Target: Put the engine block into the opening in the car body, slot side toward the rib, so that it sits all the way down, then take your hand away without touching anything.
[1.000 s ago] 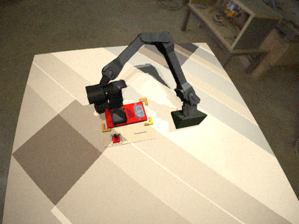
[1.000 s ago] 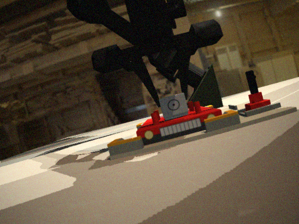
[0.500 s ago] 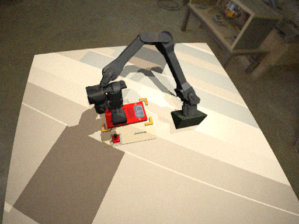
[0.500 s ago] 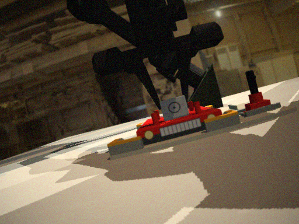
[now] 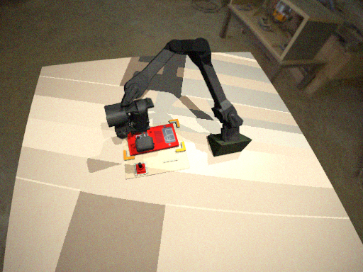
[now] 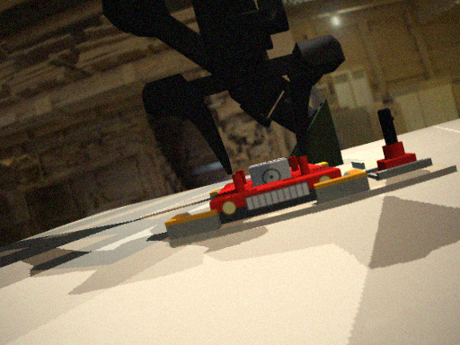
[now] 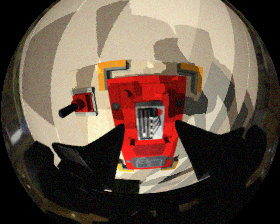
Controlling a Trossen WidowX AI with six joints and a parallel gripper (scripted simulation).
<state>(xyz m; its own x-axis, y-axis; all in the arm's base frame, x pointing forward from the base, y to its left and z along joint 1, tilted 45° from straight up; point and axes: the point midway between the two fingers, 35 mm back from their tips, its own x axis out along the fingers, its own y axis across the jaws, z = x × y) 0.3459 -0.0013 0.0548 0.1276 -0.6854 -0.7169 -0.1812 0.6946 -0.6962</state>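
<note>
Right now my gripper tip is 10 mm above the grey engine block. From my gripper tip the other things lie so: black peg: 120 mm to the left, 10 mm ahead.
</note>
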